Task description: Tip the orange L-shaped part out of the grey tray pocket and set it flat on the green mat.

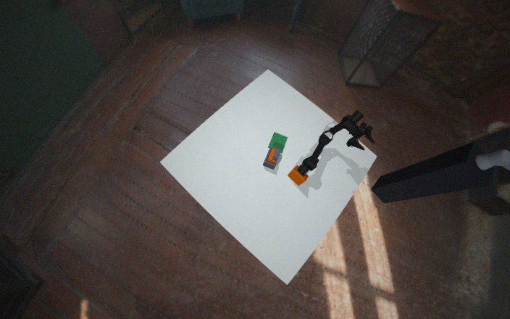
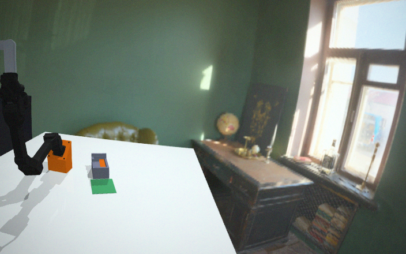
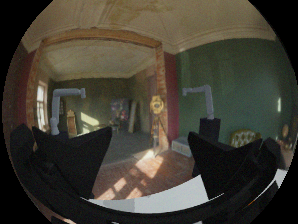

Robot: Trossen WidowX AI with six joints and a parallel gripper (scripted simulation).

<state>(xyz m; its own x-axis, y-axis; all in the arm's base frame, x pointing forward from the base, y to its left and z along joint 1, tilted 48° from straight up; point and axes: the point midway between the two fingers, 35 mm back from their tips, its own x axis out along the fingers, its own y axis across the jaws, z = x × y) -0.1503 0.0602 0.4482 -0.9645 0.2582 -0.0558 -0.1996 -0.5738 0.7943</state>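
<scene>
Right now the orange L-shaped part is 400 mm ahead of my gripper tip, 340 mm to the left of it and 420 mm below it. From my gripper tip the other things lie so: green mat (470 mm ahead, 190 mm to the left, 490 mm below).
</scene>
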